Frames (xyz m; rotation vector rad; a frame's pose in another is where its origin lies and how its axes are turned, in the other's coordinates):
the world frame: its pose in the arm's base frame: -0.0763 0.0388 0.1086 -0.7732 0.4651 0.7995
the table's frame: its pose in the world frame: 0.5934 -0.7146 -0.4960 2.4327 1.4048 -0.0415
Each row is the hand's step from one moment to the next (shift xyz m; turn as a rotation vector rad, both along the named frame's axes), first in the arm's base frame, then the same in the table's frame.
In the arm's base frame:
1: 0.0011 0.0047 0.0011 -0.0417 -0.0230 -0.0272
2: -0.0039 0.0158 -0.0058 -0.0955 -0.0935 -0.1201
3: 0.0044 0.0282 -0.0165 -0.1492 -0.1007 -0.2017
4: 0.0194 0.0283 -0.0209 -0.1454 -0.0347 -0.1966
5: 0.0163 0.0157 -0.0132 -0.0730 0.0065 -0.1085
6: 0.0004 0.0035 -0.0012 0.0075 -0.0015 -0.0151
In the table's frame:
1: 0.0009 0.0026 -0.0041 0.0257 -0.0422 0.0238
2: 0.0135 0.0035 -0.0102 0.0864 -0.1029 0.1193
3: 0.0251 0.0176 -0.0120 0.1678 -0.1408 0.1584
4: 0.0235 0.0320 -0.0061 0.1935 -0.1127 0.1041
5: 0.0124 0.0230 -0.0012 0.1164 -0.0457 0.0388
6: 0.0025 0.0019 -0.0020 0.0089 0.0087 0.0115

